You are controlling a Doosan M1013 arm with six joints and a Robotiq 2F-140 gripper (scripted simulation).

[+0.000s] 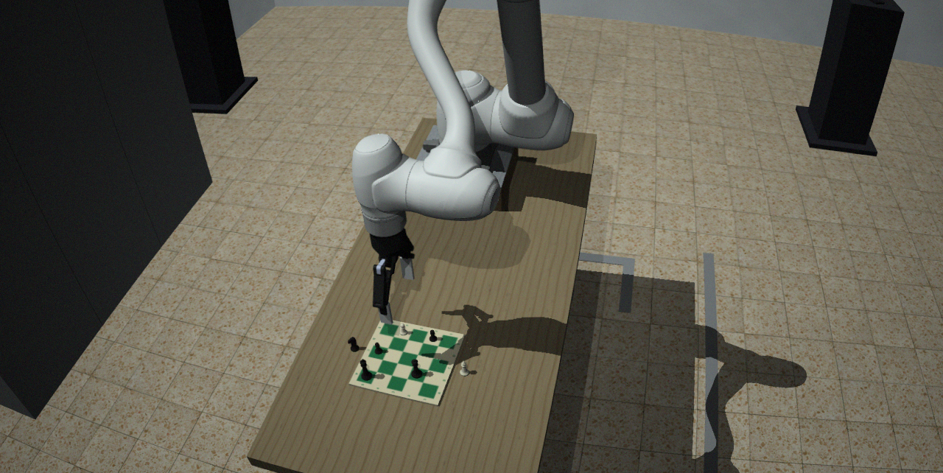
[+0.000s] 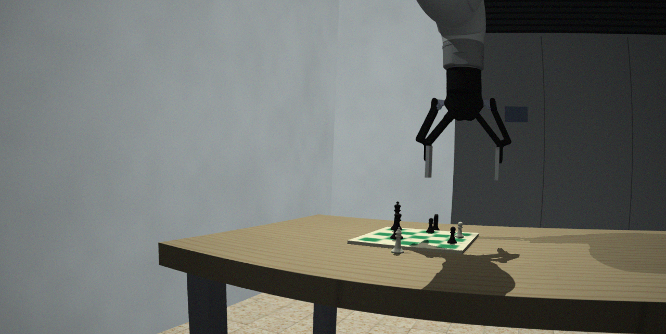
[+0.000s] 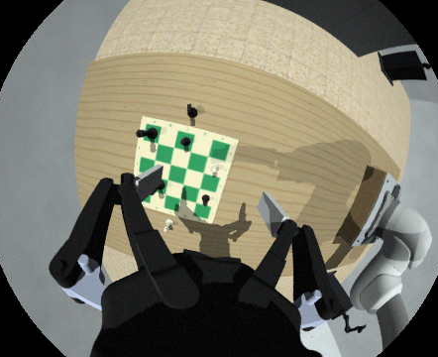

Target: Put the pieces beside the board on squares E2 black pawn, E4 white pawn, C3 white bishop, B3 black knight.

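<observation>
Now: the white bishop 90 mm ahead of my hand, 170 mm to the left of it and 110 mm below it. Round my hand: white pawn 120 mm below; black knight 70 mm ahead, 110 mm to the right, 120 mm below; green-and-cream chessboard 80 mm ahead, 30 mm to the left, 130 mm below.
</observation>
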